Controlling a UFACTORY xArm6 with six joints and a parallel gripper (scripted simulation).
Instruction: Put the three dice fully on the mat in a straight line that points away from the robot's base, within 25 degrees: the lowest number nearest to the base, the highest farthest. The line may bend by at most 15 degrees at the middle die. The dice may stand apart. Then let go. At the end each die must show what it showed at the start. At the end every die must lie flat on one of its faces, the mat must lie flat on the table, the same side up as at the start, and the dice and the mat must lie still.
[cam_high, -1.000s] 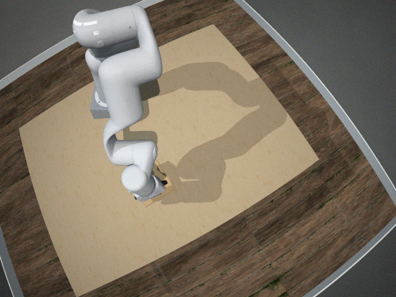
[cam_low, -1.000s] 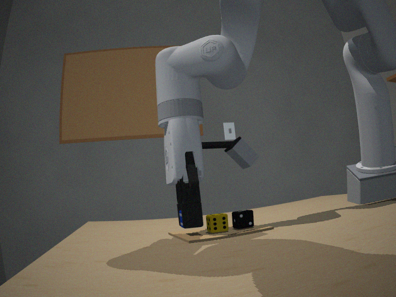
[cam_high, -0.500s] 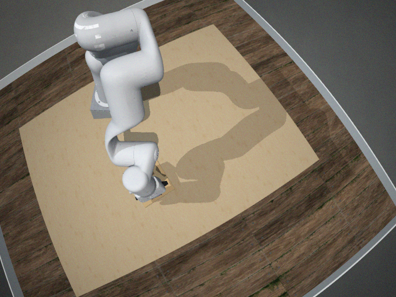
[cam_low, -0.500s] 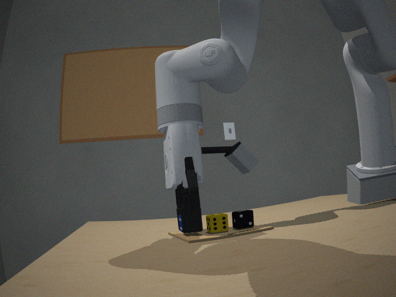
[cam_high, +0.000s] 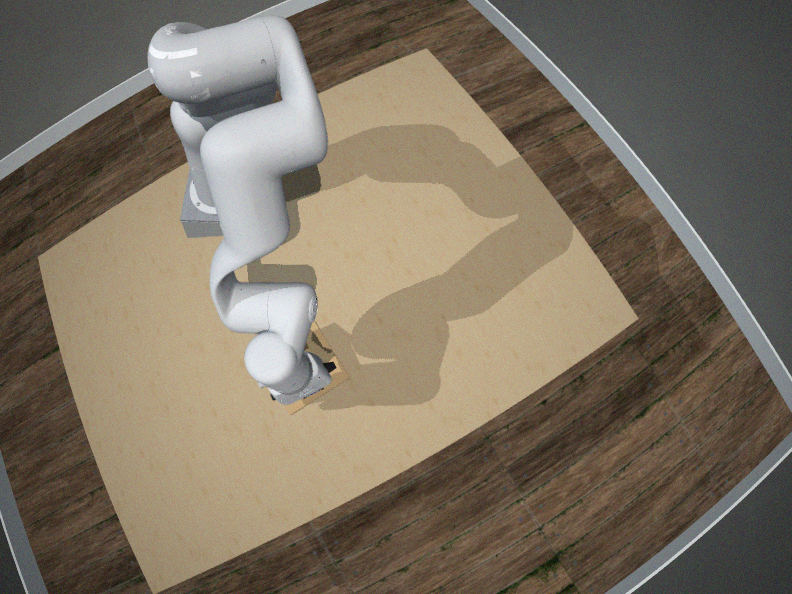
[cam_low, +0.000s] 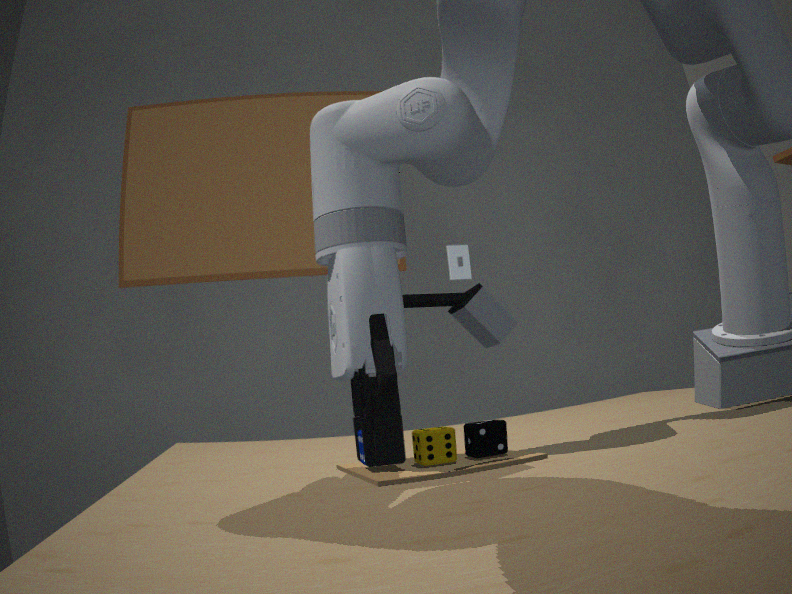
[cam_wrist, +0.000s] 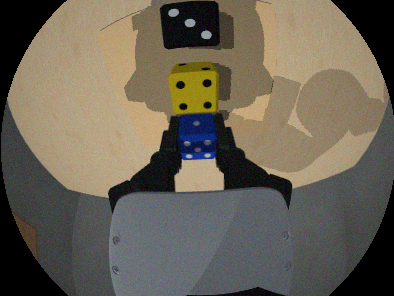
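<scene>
Right now the blue die is 10 mm below my hand. Also, from my hand: thin tan mat (50 mm behind, 10 mm to the right, 30 mm below); then yellow die (50 mm behind, 10 mm to the right, 10 mm below); then black die (90 mm behind, 10 mm to the right, 10 mm below).
</scene>
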